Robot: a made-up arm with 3 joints. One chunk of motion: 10 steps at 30 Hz.
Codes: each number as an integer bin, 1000 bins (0 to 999) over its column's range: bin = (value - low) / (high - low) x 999, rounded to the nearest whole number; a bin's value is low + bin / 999 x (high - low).
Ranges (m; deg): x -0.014..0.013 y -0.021..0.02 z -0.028..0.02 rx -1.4..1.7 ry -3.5..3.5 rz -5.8..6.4
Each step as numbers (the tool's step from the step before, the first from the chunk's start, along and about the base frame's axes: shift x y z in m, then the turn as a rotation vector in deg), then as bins.
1 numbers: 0.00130 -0.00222 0.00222 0.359 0.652 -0.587
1 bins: 566 458 629 567 593 427
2 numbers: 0.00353 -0.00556 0.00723 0.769 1.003 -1.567
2 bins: 649 376 733 699 643 347
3 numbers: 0.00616 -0.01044 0.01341 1.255 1.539 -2.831
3 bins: 746 257 862 856 719 243
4 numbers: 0.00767 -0.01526 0.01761 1.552 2.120 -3.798
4 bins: 802 140 949 951 802 164
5 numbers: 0.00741 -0.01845 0.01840 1.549 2.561 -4.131
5 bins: 792 62 966 950 865 137
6 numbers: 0.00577 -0.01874 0.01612 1.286 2.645 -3.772
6 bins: 731 55 918 866 877 166
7 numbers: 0.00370 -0.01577 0.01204 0.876 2.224 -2.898
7 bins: 655 127 833 733 817 238
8 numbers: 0.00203 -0.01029 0.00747 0.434 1.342 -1.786
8 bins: 593 261 738 591 691 329
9 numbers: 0.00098 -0.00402 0.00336 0.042 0.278 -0.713
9 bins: 554 414 653 465 539 417
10 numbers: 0.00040 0.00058 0.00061 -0.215 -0.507 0.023
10 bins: 533 526 595 382 427 477
